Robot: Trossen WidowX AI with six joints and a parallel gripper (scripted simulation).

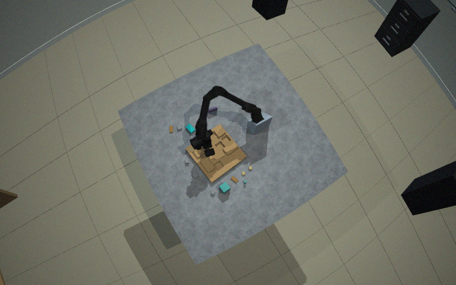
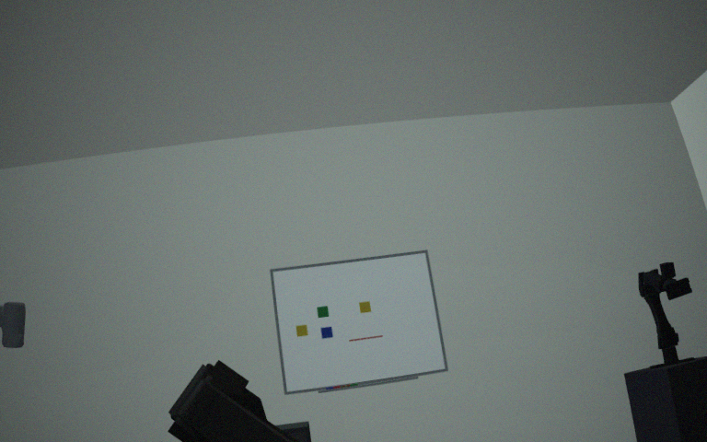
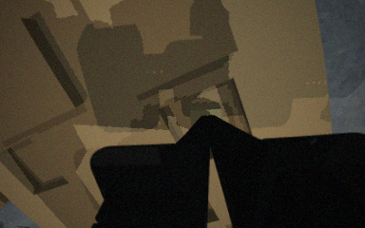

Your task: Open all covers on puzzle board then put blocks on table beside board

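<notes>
The tan puzzle board is 3 cm behind my gripper tip and 5 cm to the left of it. The rest, counted from my gripper tip: tiny teal cube 8 cm behind, 34 cm to the left, 1 cm below; purple block 18 cm behind, 21 cm to the right; orange block 3 cm behind, 29 cm to the left, 2 cm below.
</notes>
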